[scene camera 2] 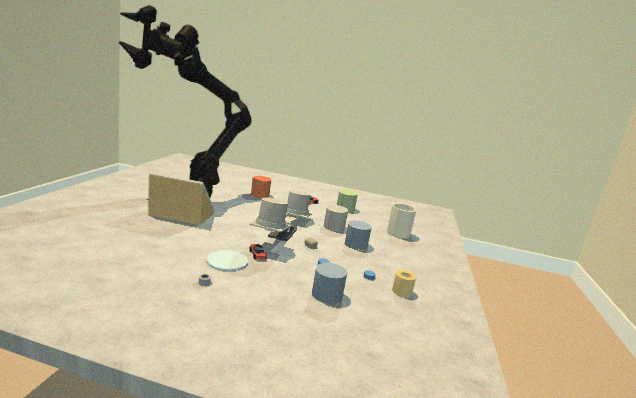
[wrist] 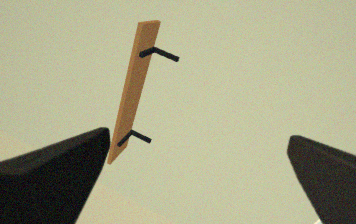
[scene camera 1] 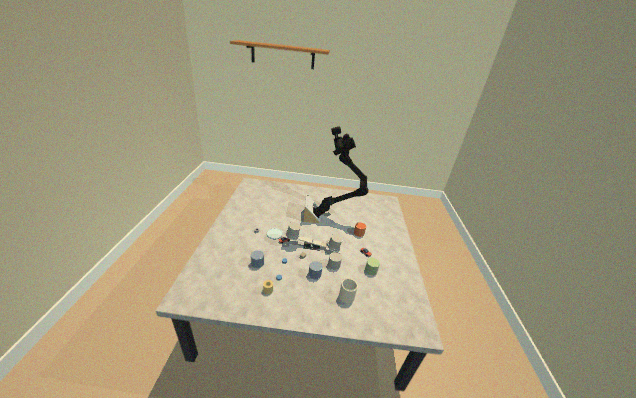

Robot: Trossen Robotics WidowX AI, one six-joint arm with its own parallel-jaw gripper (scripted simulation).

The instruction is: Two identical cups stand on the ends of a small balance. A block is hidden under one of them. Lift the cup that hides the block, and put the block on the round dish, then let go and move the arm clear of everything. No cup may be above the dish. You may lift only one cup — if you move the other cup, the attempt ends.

Labels:
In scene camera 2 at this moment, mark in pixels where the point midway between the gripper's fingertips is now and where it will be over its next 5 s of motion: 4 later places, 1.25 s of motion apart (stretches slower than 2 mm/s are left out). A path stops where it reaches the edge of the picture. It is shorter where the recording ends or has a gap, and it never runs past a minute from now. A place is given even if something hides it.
The gripper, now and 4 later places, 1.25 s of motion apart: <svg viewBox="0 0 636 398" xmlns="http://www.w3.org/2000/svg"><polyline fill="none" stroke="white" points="120,27 123,38 200,116 263,152 293,173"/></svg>

